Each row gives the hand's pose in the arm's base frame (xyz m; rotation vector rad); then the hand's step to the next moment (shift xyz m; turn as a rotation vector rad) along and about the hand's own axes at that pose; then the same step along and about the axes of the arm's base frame.
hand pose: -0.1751 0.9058 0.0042 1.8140 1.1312 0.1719
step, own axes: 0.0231 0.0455 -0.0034 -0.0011 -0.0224 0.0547
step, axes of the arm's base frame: 0.0393 0.0145 0.0293 0.0154 -0.0336 -0.0462
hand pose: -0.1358 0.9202 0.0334 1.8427 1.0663 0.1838
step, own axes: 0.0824 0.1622 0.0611 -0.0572 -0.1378 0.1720
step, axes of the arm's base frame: 0.1781 -0.0049 0.0714 -0.0237 -0.1346 -0.1821
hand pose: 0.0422 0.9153 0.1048 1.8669 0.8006 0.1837
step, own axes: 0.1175 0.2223 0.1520 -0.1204 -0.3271 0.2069
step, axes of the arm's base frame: 0.2593 -0.0963 0.0990 -0.1392 -0.1562 -0.3472
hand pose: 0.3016 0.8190 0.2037 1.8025 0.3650 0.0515
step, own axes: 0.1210 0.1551 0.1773 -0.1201 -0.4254 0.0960
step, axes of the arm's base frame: 0.1889 -0.1667 0.0817 -0.1855 -0.0309 -0.4114
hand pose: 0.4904 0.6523 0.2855 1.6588 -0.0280 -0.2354
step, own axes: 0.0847 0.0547 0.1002 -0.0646 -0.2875 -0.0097
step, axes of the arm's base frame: 0.0724 -0.1175 0.0341 -0.0964 0.0497 -0.2741
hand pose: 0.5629 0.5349 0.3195 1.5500 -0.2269 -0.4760
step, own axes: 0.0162 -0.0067 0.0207 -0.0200 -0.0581 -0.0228
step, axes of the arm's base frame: 0.0045 -0.0253 -0.0086 -0.0167 0.0318 -0.0548
